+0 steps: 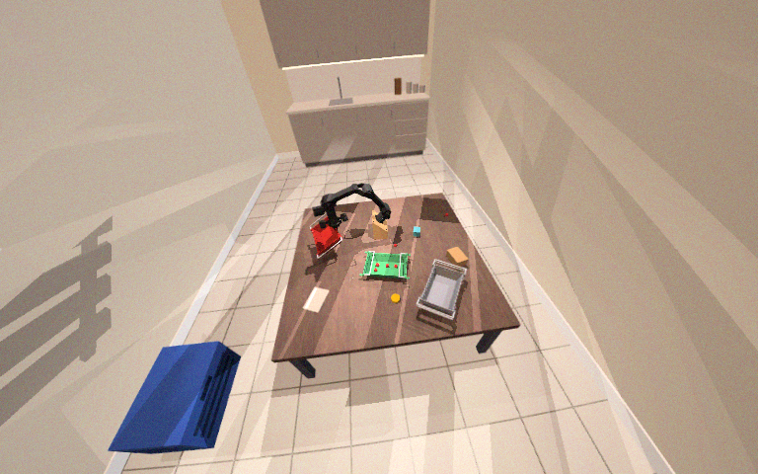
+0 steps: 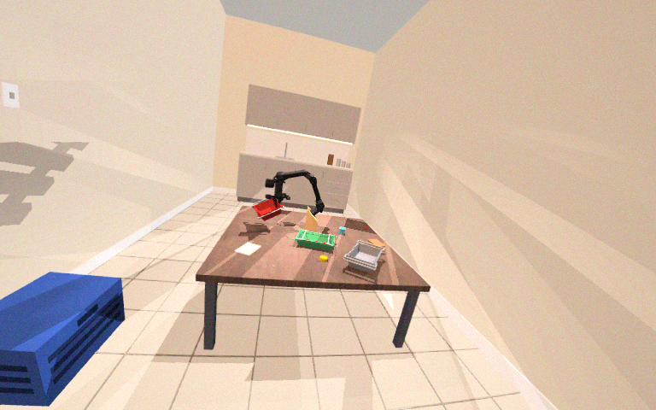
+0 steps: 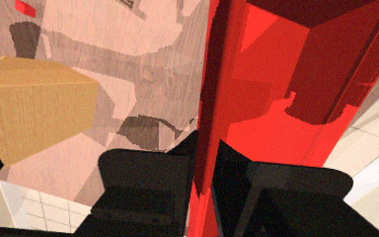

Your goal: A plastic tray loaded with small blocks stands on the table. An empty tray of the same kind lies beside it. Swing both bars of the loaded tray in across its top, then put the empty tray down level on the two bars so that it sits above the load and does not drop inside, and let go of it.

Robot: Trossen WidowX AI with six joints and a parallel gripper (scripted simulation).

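The red tray lies 1 cm ahead of my gripper tip and 8 cm to the right of it. From my gripper tip the other things lie so: white sheet 39 cm ahead, 19 cm to the right, 17 cm below; then cyan cube 2 cm ahead, 58 cm to the left, 15 cm below; then small red block 10 cm ahead, 39 cm to the left, 17 cm below.
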